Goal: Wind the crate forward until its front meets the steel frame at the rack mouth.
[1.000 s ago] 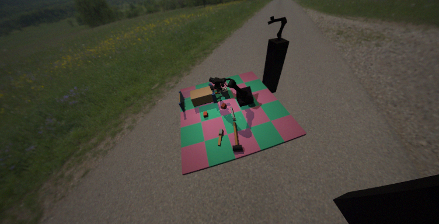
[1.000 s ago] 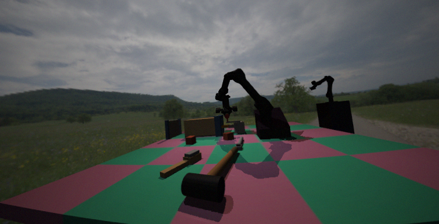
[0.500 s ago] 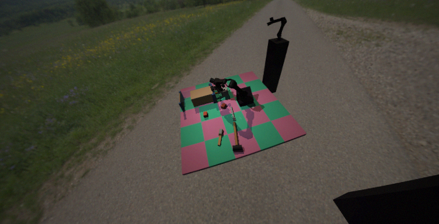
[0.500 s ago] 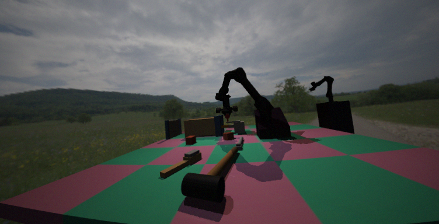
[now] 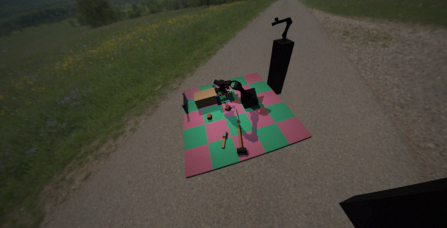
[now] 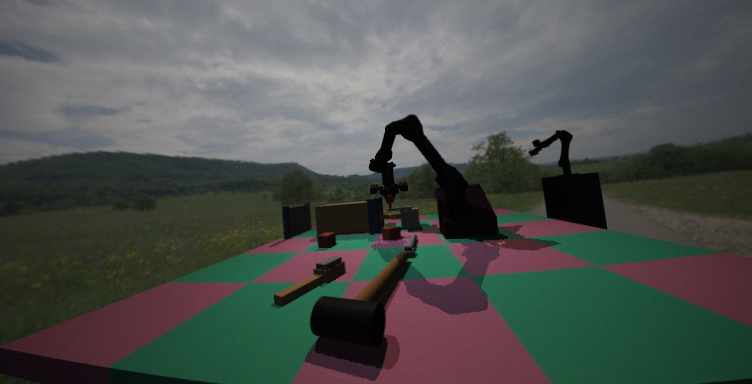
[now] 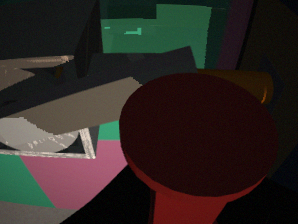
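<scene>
Right now the red knob is 1 cm to the left of my gripper tip. Also, from my gripper tip: grey winch (11 cm behind, 10 cm below, 3 cm to the right); frame (7 cm ahead, 3 cm below, 2 cm to the right); winch handle (3 cm below, 3 cm behind).
</scene>
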